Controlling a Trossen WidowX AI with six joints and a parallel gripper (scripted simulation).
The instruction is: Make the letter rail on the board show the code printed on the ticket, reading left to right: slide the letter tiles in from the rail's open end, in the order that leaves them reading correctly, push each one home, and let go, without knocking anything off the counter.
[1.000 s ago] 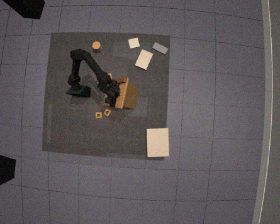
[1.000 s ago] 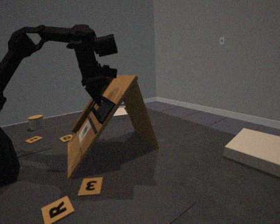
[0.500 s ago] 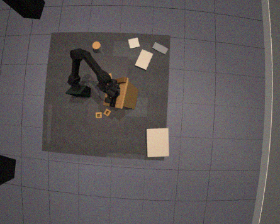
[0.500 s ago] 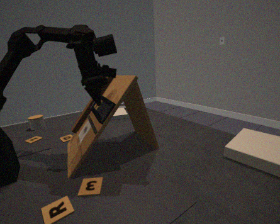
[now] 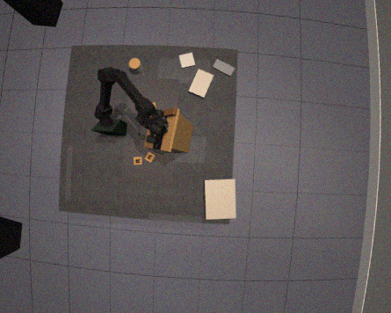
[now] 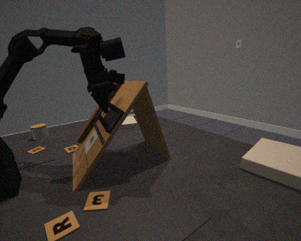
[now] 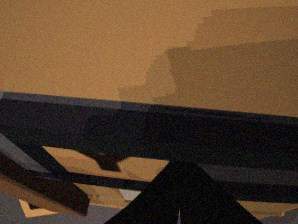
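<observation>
The letter tile d lies 14 cm behind my gripper tip, 18 cm to the left of it and 17 cm below it. The rest, counted from my gripper tip: white ticket: 6 cm behind, 8 cm below; then letter tile: 8 cm behind, 18 cm to the right, 17 cm below; then cream slab: 18 cm ahead, 41 cm to the left, 16 cm below.
</observation>
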